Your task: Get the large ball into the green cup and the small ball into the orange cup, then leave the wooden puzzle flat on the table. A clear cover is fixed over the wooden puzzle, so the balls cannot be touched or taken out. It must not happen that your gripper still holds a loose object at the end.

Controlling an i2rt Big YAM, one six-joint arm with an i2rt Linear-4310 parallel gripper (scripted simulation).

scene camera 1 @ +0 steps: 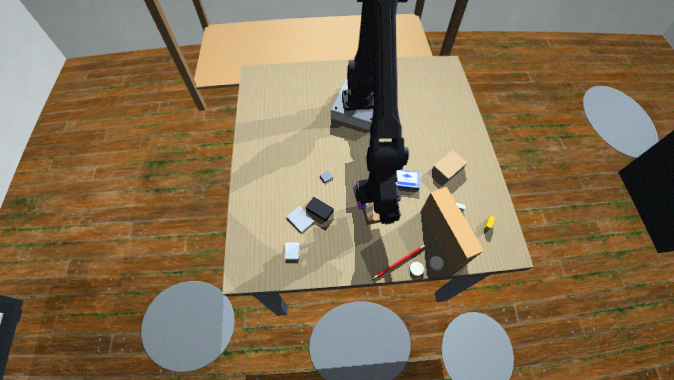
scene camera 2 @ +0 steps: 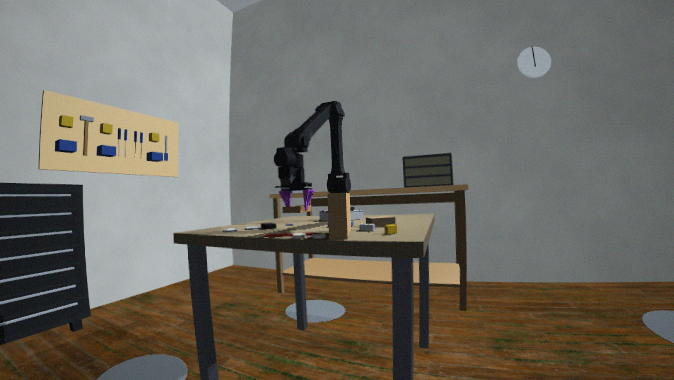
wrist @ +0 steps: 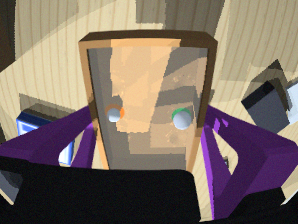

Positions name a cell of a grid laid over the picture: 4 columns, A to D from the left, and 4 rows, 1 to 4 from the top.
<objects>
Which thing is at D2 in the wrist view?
A black box.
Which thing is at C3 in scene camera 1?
A tall wooden block.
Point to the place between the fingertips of my gripper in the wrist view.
B2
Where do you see a tall wooden block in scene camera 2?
At C3
</objects>
